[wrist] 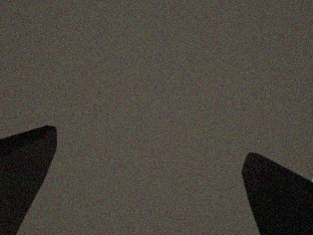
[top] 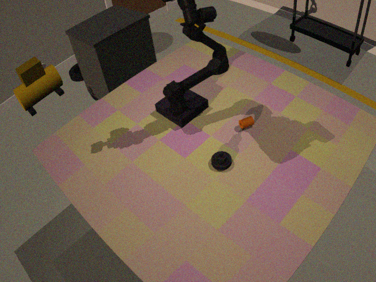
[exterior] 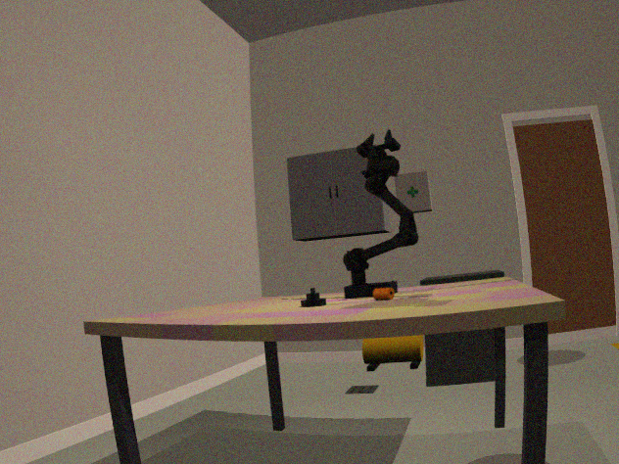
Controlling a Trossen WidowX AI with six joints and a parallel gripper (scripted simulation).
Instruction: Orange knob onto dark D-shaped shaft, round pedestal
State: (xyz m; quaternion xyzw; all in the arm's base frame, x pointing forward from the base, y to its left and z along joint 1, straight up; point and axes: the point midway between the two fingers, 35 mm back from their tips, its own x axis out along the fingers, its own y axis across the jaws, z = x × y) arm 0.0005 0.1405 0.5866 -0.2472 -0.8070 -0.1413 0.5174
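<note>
The orange knob lies 64 cm below my gripper tip, 31 cm ahead of it and 4 cm to the right of it. Also, from my gripper tip: D-shaped shaft 63 cm below, 32 cm ahead, 28 cm to the right.
</note>
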